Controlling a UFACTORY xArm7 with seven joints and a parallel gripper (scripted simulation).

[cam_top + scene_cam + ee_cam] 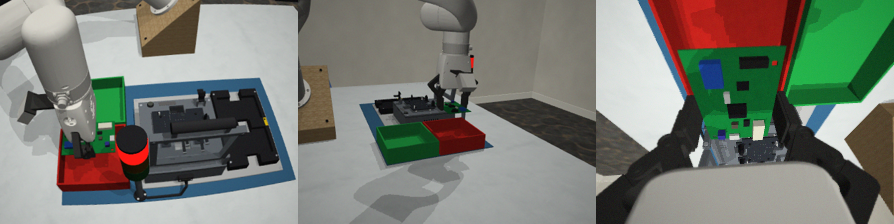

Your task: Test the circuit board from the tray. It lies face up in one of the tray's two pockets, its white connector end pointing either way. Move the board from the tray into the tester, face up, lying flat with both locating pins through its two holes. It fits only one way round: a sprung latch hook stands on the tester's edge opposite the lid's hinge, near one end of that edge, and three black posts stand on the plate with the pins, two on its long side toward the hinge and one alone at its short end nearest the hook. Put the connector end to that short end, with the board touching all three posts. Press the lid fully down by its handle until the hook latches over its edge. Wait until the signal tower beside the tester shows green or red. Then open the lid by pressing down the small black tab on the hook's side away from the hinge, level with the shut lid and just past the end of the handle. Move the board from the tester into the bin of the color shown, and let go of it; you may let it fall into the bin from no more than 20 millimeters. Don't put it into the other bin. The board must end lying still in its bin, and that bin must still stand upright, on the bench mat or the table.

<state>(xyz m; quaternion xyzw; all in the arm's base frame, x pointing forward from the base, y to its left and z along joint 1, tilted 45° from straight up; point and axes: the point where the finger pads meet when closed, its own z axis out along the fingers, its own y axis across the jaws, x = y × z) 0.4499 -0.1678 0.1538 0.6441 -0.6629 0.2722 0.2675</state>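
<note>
Right now the red bin is 10 mm to the right of my hand and 110 mm below it. From my hand the other things lie so: tester plate: 30 mm behind, 200 mm to the left, 50 mm below; then green circuit board: 10 mm below; then green bin: 150 mm behind, 110 mm below.
</note>
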